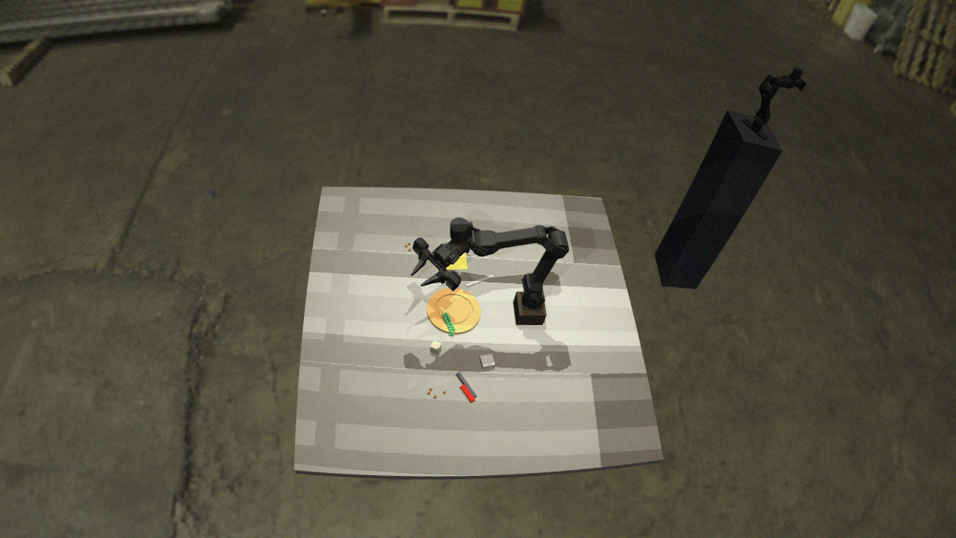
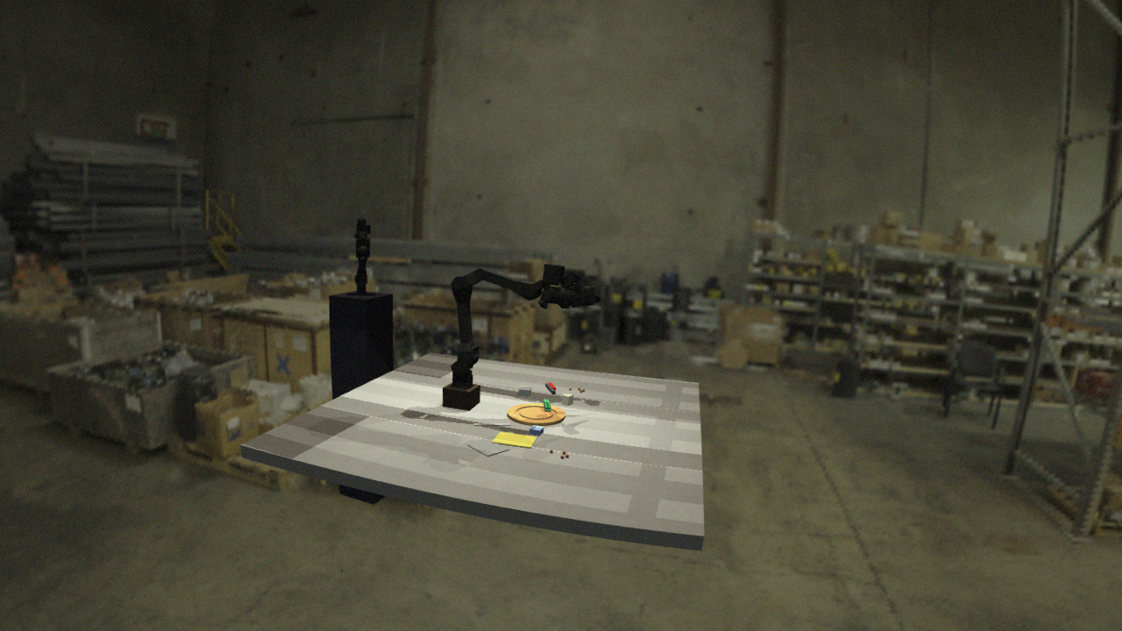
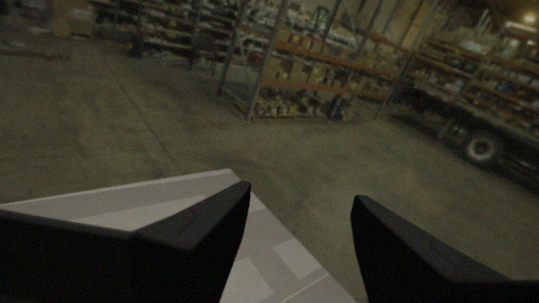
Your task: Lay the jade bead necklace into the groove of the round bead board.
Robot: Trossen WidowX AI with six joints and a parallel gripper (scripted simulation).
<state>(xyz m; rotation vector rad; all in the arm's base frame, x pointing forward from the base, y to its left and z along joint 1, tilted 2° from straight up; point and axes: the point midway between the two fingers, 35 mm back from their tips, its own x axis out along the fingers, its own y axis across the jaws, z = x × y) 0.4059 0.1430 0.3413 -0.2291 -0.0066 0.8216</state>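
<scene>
The cream cube is 9 cm behind my gripper tip, 1 cm to the left of it and 38 cm below it. Round my gripper tip: red-handled tool: 20 cm behind, 16 cm to the left, 40 cm below; then white strip: 25 cm behind, 32 cm to the right, 40 cm below; then blue block: 9 cm behind, 32 cm to the right, 39 cm below.
</scene>
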